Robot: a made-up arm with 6 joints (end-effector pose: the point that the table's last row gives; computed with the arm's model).
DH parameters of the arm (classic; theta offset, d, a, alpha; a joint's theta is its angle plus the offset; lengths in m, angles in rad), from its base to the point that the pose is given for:
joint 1: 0 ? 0 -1.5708
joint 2: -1.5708 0 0.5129 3.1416
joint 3: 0 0 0 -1.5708
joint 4: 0 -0.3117 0 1.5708
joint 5: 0 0.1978 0 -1.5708
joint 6: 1.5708 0 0 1.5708
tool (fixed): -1.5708 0 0 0
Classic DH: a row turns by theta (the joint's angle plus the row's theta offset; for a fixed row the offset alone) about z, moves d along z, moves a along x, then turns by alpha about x.
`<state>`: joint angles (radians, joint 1 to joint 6).
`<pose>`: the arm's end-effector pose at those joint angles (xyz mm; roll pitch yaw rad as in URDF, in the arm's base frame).
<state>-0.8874 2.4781 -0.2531 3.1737 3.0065 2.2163</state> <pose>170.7 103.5 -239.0 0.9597 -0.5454 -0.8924</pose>
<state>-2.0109 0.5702 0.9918 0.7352 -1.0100 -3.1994</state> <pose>-348.7 -396.2 964.0 2.4855 0.3634 -2.6640</pose>
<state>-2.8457 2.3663 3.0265 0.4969 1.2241 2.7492</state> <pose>-574.3 6.7 182.9 1.2275 -1.0381 -0.7858</pose>
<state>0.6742 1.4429 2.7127 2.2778 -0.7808 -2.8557</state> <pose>277.2 386.0 691.3 2.4572 -0.9509 -1.2962</pose>
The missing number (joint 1, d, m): 0.2836
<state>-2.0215 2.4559 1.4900 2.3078 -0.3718 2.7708</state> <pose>-151.5 -618.3 -286.5 0.9422 0.6784 -2.3743</pose>
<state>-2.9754 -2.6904 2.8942 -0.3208 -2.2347 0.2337</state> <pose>-6.3 189.3 -426.2 2.6601 0.1770 -0.0888</pose>
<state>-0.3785 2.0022 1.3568 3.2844 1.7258 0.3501</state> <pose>720.9 -76.0 -140.8 -0.1927 0.7593 2.9582</pose>
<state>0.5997 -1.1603 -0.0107 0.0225 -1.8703 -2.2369</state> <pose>-174.8 -359.0 774.6 2.2246 0.7206 0.5711</pose>
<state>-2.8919 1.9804 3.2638 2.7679 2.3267 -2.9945</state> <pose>-428.9 -299.4 398.7 0.0505 1.0157 -2.3637</pose>
